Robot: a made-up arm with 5 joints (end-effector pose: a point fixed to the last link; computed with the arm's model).
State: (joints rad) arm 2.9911 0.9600 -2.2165 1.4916 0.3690
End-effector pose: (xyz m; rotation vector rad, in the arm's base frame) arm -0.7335 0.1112 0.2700 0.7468 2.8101 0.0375
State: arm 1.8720 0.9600 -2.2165 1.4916 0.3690
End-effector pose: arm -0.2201 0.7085 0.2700 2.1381 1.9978 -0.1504
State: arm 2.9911 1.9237 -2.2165 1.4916 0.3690
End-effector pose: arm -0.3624 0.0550 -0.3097 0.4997 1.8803 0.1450
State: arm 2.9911 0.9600 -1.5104 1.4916 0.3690
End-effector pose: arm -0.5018 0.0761 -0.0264 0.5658 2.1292 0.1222
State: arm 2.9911 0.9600 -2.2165 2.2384 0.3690
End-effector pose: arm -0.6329 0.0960 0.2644 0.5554 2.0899 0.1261
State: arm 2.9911 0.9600 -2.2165 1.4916 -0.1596
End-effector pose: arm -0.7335 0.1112 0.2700 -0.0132 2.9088 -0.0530
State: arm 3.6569 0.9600 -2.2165 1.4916 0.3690
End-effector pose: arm -0.6455 -0.3656 0.2700 -0.2138 2.9176 0.1478
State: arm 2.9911 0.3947 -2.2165 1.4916 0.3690
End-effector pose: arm -0.6559 0.0995 0.6781 -0.7225 -2.7185 0.0511
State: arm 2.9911 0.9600 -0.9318 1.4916 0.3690
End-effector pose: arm -0.2038 0.0309 -0.1065 0.4172 1.5699 0.1683
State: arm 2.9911 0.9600 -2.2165 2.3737 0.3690
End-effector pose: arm -0.6156 0.0934 0.2715 0.5206 1.9591 0.1382
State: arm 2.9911 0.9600 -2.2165 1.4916 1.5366
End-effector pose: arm -0.7335 0.1112 0.2700 2.2056 1.9629 0.2228
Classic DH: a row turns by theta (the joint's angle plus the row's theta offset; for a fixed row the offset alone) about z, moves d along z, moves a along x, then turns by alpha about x. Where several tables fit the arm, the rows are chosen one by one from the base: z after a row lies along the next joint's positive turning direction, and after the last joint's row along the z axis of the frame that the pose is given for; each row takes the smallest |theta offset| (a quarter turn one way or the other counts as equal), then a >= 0, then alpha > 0; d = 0 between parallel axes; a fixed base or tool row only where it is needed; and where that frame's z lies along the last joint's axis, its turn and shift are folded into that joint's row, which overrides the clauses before.
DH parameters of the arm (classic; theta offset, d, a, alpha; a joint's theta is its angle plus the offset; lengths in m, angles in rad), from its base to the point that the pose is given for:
joint 1: 0 0.339 0 -1.5708
joint 2: -1.3854 0 0.2442 0
joint 3: -0.4073 0 -0.4634 0
joint 4: -1.3489 0 -0.086 1.5708
joint 5: 3.1416 0.11 0 0

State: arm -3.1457 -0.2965 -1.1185 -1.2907 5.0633
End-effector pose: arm -0.4038 0.0017 0.7483 0.2650 -0.3808 -1.2035
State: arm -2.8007 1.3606 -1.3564 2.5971 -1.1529
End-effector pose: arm -0.2016 -0.0715 -0.0573 -0.3771 0.4074 -0.7917
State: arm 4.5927 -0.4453 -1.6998 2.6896 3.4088
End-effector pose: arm -0.0332 -0.2760 0.7676 -2.2300 -1.4994 -0.4899
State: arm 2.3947 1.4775 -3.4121 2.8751 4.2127
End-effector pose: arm -0.4338 0.4016 0.4384 -1.6453 2.1121 -1.3429
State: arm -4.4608 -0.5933 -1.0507 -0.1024 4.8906
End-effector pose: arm -0.1095 0.4259 0.8018 0.0672 -1.8306 -2.1352
